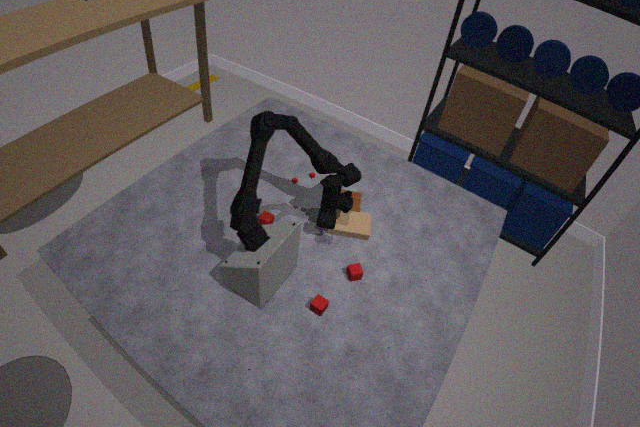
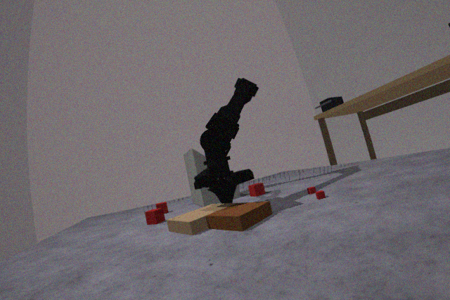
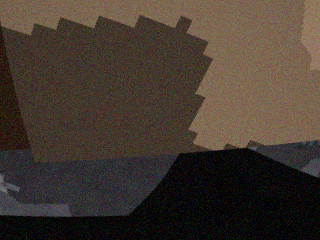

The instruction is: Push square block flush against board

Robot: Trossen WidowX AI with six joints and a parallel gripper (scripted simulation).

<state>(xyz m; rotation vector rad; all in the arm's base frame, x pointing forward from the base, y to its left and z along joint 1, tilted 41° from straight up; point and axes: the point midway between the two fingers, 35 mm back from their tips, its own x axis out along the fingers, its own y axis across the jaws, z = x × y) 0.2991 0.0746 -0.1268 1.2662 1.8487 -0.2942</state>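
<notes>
My gripper tip is 40 mm short of the board, 70 mm to the left of it and 10 mm below it. The rest, counted from my gripper tip: brown square block 120 mm ahead, 10 mm above.
</notes>
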